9 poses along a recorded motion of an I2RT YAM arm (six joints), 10 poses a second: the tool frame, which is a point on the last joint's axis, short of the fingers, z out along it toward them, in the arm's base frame.
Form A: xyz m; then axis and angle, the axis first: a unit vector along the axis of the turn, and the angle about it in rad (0 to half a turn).
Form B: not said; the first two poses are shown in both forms.
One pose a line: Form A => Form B
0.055 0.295 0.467 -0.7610 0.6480 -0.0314 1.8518 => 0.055 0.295 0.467; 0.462 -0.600 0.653; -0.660 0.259 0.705; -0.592 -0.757 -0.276
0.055 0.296 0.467 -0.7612 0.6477 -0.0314 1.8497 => 0.055 0.296 0.467; 0.464 -0.599 0.653; -0.659 0.260 0.706; -0.592 -0.758 -0.274
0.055 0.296 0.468 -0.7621 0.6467 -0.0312 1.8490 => 0.055 0.296 0.468; 0.466 -0.598 0.652; -0.658 0.258 0.707; -0.592 -0.759 -0.273
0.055 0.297 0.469 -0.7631 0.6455 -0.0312 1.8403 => 0.055 0.297 0.469; 0.471 -0.594 0.652; -0.654 0.261 0.710; -0.592 -0.761 -0.265
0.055 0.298 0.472 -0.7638 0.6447 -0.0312 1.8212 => 0.055 0.298 0.472; 0.480 -0.584 0.654; -0.645 0.271 0.715; -0.595 -0.765 -0.247
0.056 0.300 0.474 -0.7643 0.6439 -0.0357 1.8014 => 0.056 0.300 0.474; 0.489 -0.570 0.660; -0.639 0.281 0.716; -0.593 -0.772 -0.227
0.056 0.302 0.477 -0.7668 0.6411 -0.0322 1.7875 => 0.056 0.302 0.477; 0.499 -0.566 0.656; -0.629 0.284 0.724; -0.596 -0.774 -0.214
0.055 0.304 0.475 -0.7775 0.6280 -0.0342 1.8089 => 0.055 0.304 0.475; 0.511 -0.570 0.643; -0.637 0.252 0.729; -0.577 -0.782 -0.234
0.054 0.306 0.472 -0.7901 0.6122 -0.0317 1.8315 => 0.054 0.306 0.472; 0.527 -0.578 0.623; -0.639 0.214 0.739; -0.560 -0.788 -0.256
